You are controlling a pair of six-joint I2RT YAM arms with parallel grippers.
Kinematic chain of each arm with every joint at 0, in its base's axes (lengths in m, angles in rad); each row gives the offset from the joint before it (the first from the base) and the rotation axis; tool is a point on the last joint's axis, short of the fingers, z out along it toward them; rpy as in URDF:
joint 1: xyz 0 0 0.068 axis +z
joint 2: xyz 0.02 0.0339 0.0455 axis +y
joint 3: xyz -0.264 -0.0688 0 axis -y
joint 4: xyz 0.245 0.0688 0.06 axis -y
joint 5: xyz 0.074 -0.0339 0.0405 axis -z
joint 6: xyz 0.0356 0 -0.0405 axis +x
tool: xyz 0 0 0 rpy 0 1.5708 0
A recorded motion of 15 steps. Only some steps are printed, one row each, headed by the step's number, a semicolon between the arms.
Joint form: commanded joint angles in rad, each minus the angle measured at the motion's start. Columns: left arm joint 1, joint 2, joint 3, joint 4, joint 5, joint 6; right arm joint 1, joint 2, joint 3, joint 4, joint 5, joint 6.
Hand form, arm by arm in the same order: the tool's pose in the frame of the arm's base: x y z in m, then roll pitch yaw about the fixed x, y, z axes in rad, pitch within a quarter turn. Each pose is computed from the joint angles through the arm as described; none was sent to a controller.
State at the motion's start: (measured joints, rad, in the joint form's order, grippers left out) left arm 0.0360 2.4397 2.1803 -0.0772 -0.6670 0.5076; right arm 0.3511 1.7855 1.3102 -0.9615 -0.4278 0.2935
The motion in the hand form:
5: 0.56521 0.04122 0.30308 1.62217 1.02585 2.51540; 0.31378 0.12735 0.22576 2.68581 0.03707 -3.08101
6: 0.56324 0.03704 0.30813 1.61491 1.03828 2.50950; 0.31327 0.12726 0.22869 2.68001 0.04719 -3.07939
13: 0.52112 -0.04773 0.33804 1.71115 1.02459 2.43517; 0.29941 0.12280 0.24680 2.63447 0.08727 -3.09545
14: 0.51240 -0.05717 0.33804 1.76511 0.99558 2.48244; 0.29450 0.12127 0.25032 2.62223 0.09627 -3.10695
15: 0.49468 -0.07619 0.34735 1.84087 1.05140 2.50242; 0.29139 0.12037 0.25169 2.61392 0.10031 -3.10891
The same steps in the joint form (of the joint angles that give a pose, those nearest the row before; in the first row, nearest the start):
5: -0.0115 -0.0220 0.0716 0.2014 -0.2087 0.0048; -0.0090 -0.0182 0.0505 -0.0325 0.0014 0.0163
6: -0.0191 -0.0328 0.0701 0.1985 -0.2165 -0.0028; -0.0091 -0.0259 0.0520 -0.0310 -0.0017 0.0148
13: -0.1800 -0.2395 -0.1321 0.1142 -0.2180 -0.0549; -0.0106 -0.1118 0.0183 -0.0233 -0.0308 0.0347
14: -0.2015 -0.2688 -0.1583 0.0548 -0.2394 -0.0763; -0.0106 -0.1393 0.0000 -0.0142 -0.0369 0.0484
15: -0.2442 -0.3329 -0.2056 -0.0035 -0.2259 -0.1707; -0.0106 -0.1547 -0.0123 -0.0096 -0.0430 0.0516

